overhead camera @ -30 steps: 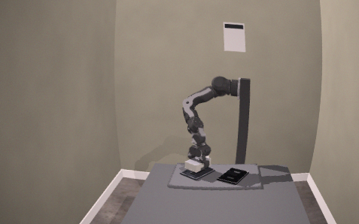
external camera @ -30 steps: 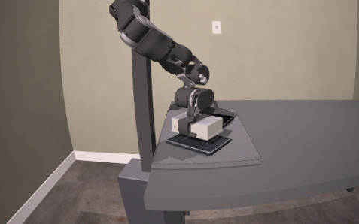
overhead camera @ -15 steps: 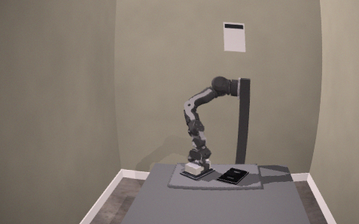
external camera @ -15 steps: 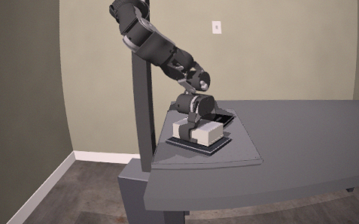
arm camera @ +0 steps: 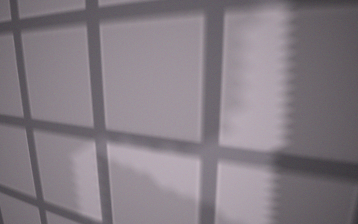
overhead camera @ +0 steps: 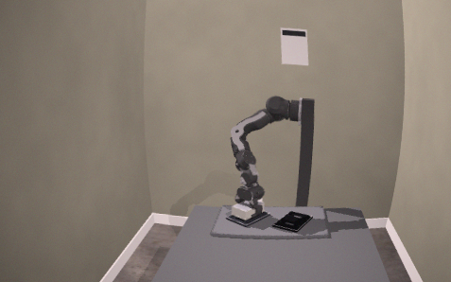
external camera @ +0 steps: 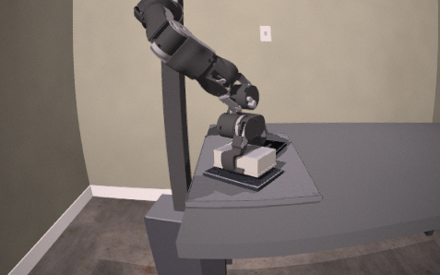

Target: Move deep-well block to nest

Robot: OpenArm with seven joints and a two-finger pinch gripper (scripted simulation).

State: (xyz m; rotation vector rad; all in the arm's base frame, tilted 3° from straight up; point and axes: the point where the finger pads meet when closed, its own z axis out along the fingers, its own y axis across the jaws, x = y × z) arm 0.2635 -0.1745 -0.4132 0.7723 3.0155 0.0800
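Right now the plate nest N2 is 30 mm below my hand. From my hand the other things lie so: plate nest N1: 10 mm ahead, 210 mm to the left, 30 mm below; then A1 mark: 40 mm behind, 90 mm to the left, 20 mm below; then white deep-well block: 20 mm above.
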